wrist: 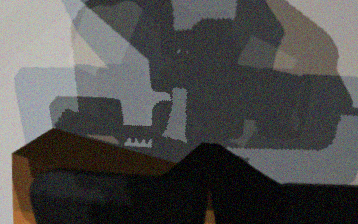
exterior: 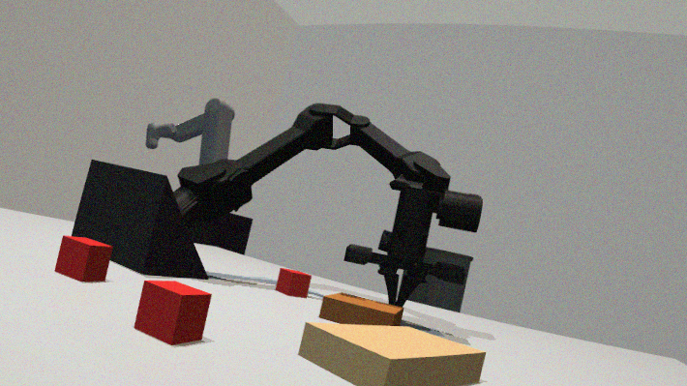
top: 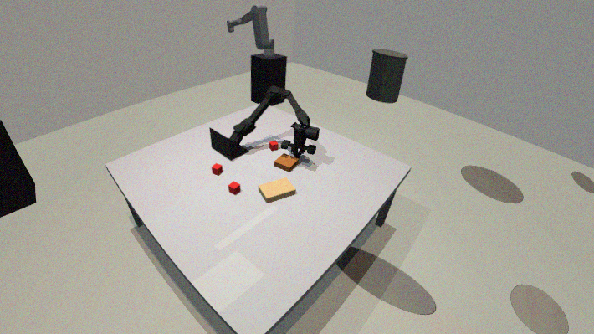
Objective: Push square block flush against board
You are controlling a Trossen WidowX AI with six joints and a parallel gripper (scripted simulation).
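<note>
Now: gripper tip 70 mm to the left of the square block, 20 mm past it and 10 mm below it. Round my gripper tip: board: 270 mm to the right, 110 mm ahead, 10 mm above.
</note>
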